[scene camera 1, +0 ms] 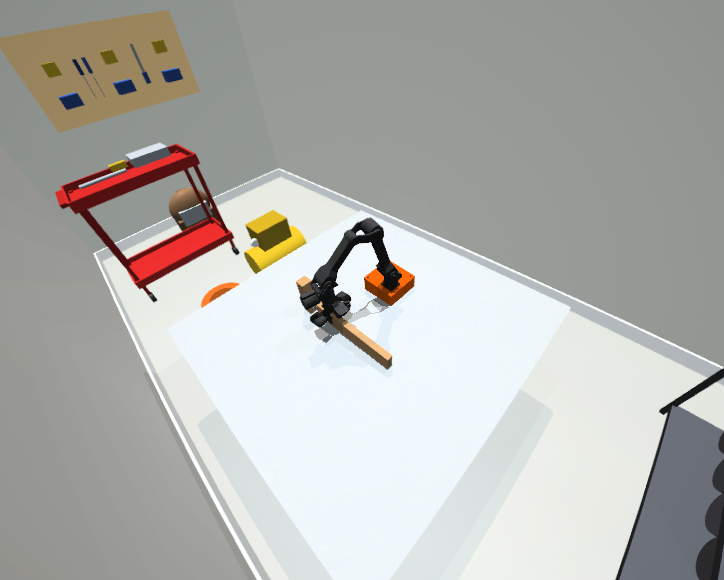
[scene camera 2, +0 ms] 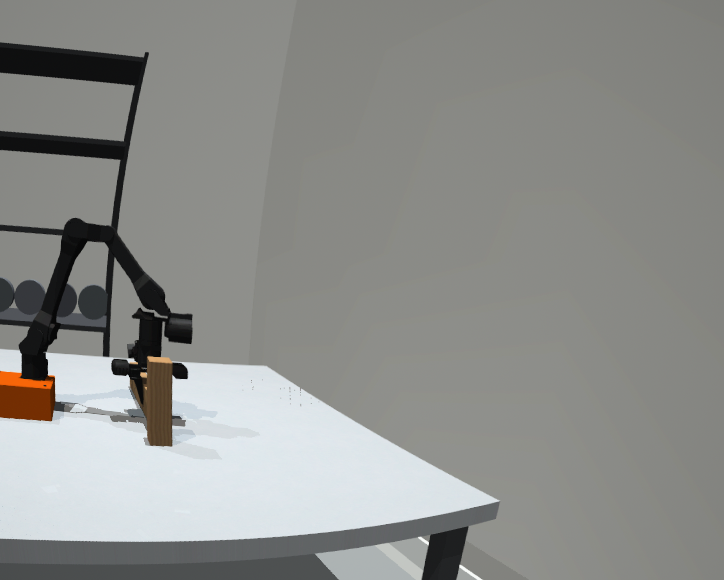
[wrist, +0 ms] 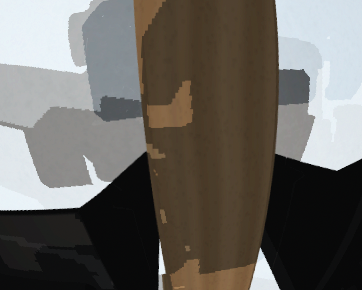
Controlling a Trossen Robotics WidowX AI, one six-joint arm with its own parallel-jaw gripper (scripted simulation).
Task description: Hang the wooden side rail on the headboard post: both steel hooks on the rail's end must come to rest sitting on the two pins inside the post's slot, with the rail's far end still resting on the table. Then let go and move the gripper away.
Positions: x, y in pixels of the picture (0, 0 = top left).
Labels:
my gripper: scene camera 1 334, 321; scene camera 2 148, 404; wrist 189, 156

